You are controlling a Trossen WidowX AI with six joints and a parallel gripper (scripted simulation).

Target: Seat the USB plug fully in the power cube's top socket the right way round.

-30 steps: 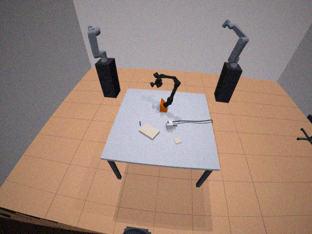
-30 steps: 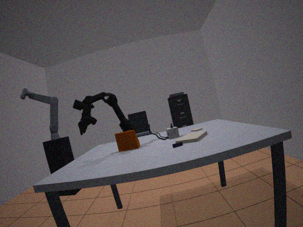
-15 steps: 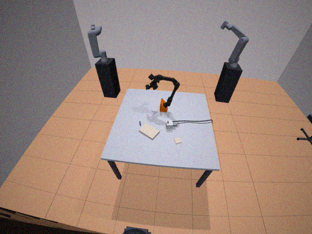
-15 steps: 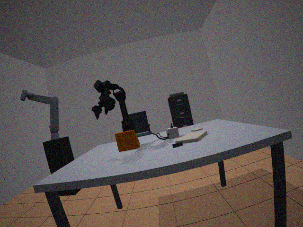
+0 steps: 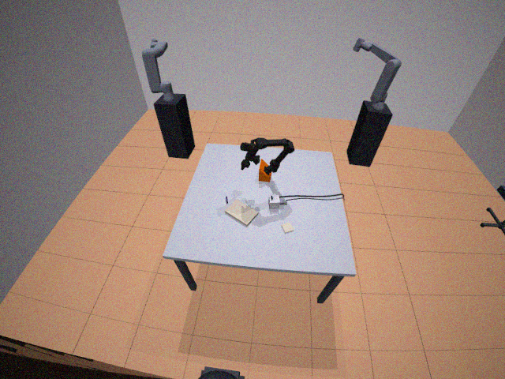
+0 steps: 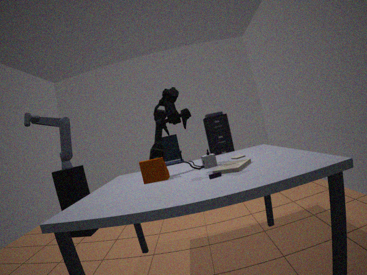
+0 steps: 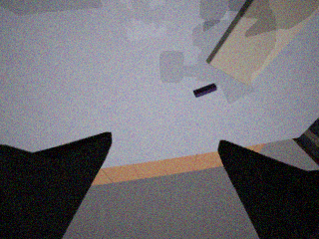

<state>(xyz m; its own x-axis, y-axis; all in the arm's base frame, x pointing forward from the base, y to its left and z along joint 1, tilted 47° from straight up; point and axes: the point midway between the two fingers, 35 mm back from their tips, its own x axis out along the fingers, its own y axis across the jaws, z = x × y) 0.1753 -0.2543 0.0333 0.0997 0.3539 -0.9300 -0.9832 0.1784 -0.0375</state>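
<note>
The dark USB plug lies 13 cm ahead of my gripper tip, 24 cm to the left of it and 16 cm below it. The rest, counted from my gripper tip: tan board (25 cm ahead, 3 cm to the left, 24 cm below); purple piece (14 cm ahead, 11 cm to the right, 24 cm below); tan pad (33 cm ahead, 38 cm to the left, 25 cm below).
</note>
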